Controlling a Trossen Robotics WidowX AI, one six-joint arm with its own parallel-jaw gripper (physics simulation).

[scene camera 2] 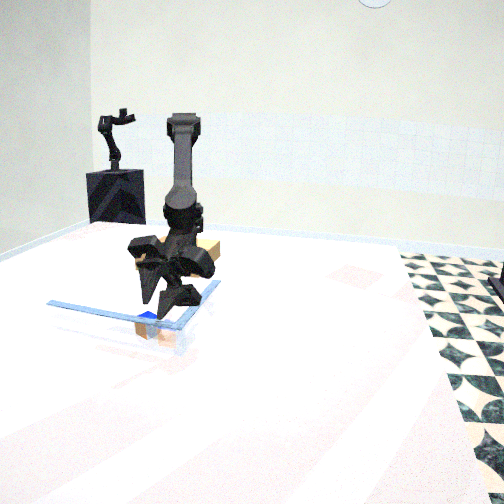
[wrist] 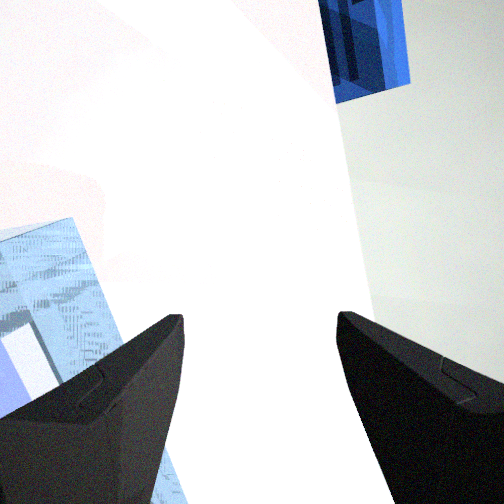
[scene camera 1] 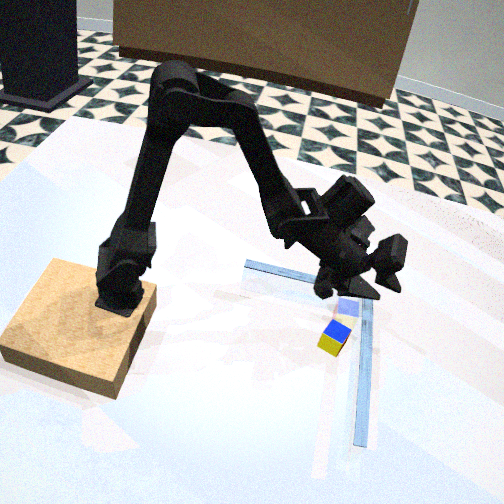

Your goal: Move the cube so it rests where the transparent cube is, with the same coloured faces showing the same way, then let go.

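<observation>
The cube (scene camera 1: 335, 338) lies on the white table with a blue face up and a yellow face toward the front; it shows small in scene camera 2 (scene camera 2: 147, 318) and as a blue face at the top of the wrist view. The transparent cube (scene camera 1: 348, 307) is a faint bluish shape just behind it, touching or nearly so. My gripper (scene camera 1: 352, 287) hovers above and just behind the cube, open and empty; its two dark fingers (wrist: 260, 400) are spread wide in the wrist view.
Pale blue strips (scene camera 1: 364, 370) form an L-shaped corner around the cube's spot. The arm's base stands on a wooden block (scene camera 1: 78, 325) at the left. A dark pedestal (scene camera 2: 116, 195) stands far behind.
</observation>
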